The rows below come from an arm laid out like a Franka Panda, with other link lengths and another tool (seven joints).
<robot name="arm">
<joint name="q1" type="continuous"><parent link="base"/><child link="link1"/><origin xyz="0 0 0.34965" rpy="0 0 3.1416"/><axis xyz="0 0 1"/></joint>
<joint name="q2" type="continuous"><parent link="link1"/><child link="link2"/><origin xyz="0 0 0" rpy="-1.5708 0 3.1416"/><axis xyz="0 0 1"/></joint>
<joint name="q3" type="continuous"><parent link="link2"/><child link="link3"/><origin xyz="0 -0.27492 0" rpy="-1.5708 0 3.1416"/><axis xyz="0 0 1"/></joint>
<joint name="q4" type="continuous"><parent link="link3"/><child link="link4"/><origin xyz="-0.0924 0 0" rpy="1.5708 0 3.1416"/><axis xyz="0 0 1"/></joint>
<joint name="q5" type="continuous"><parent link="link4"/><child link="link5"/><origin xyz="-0.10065 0.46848 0" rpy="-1.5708 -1.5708 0"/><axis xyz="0 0 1"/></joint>
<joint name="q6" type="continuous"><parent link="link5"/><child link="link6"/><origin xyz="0 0 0" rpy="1.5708 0 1.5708"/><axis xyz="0 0 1"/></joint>
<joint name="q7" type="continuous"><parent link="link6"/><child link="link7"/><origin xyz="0.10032 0 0" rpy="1.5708 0 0"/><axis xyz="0 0 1"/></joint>
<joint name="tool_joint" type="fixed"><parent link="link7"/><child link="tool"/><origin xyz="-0.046 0.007 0.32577" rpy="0 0.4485 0.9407"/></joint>
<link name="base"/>
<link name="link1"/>
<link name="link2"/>
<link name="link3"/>
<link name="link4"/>
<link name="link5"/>
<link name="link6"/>
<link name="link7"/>
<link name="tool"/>
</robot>
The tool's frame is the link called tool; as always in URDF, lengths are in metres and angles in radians. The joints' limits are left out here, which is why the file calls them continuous.
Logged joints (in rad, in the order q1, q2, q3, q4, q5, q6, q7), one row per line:
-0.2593, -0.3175, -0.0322, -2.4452, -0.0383, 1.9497, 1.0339
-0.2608, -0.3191, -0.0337, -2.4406, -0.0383, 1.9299, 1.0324
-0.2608, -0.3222, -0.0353, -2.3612, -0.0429, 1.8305, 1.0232
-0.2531, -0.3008, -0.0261, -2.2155, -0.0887, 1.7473, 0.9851
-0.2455, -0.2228, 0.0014, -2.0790, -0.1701, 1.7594, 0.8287
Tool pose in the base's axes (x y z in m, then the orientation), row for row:
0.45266, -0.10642, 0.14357, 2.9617, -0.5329, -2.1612
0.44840, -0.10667, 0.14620, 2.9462, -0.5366, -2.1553
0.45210, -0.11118, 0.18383, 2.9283, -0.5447, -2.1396
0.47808, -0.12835, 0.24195, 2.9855, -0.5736, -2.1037
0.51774, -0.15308, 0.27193, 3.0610, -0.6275, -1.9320
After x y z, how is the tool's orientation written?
As angles about the fixed x, y, z axes (roll, pitch, yaw), in radians.
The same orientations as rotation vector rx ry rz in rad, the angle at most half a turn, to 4 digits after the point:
1.1615, -2.3118, 0.1266
1.1588, -2.3028, 0.1129
1.1637, -2.2846, 0.1031
1.2190, -2.2534, 0.2007
1.4248, -2.1201, 0.3865

